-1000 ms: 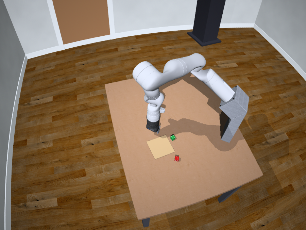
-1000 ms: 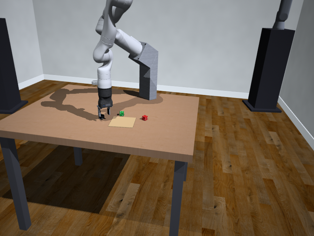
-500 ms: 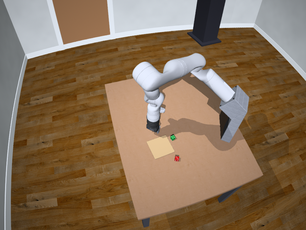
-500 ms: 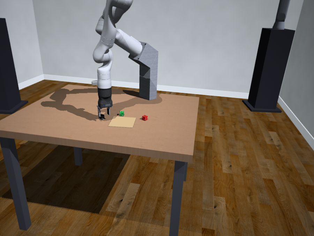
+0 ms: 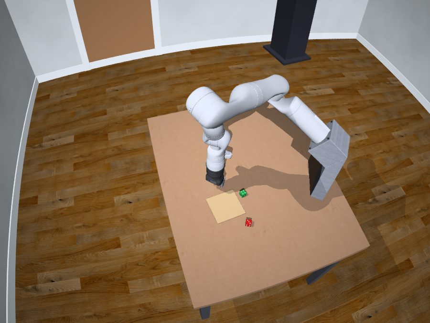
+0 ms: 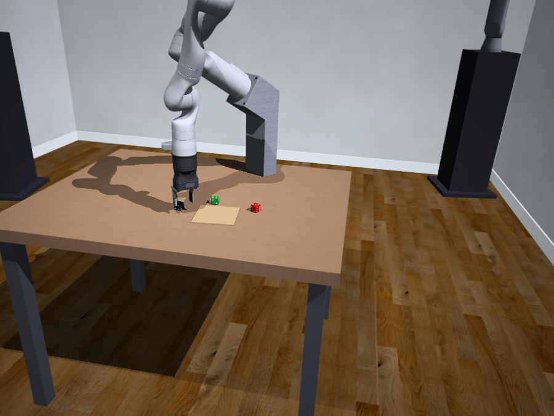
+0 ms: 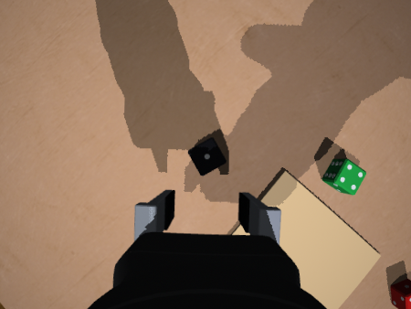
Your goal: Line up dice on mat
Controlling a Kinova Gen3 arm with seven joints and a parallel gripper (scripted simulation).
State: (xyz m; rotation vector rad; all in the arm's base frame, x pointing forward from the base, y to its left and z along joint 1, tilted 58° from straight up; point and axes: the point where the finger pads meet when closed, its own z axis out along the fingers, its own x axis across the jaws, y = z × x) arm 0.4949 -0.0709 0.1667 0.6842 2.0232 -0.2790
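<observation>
Now: hand 4 cm above the black die, 3 cm past it and 2 cm to the left of it. Also, from my hand: green die: 9 cm to the left, 9 cm behind, 4 cm below; tan mat: 11 cm to the left, 5 cm below, 1 cm ahead; red die: 24 cm to the left, 4 cm below, 4 cm behind.
</observation>
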